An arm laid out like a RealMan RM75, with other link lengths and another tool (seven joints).
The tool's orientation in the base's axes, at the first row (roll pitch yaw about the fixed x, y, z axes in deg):
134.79 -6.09 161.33
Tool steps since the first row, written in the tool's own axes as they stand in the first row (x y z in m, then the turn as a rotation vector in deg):
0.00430 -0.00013 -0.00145 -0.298 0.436 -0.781
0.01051 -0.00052 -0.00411 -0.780 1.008 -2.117
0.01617 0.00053 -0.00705 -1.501 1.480 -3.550
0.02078 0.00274 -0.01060 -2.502 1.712 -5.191
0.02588 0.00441 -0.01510 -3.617 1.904 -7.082
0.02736 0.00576 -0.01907 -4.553 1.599 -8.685
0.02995 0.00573 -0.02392 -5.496 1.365 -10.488
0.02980 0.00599 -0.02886 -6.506 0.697 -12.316
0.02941 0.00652 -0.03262 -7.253 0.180 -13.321
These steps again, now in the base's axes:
-0.00432 0.00028 0.00138 0.288 -0.358 0.823
-0.01070 0.00015 0.00363 0.703 -1.074 2.112
-0.01618 0.00058 0.00703 1.298 -1.997 3.372
-0.02042 0.00100 0.01156 2.053 -3.309 4.579
-0.02543 0.00056 0.01644 2.865 -4.857 5.921
-0.02705 -0.00086 0.02033 3.406 -6.468 6.730
-0.03025 -0.00344 0.02398 3.943 -8.174 7.727
-0.03081 -0.00676 0.02761 4.410 -10.198 8.429
-0.03087 -0.00916 0.03057 4.803 -11.468 8.689

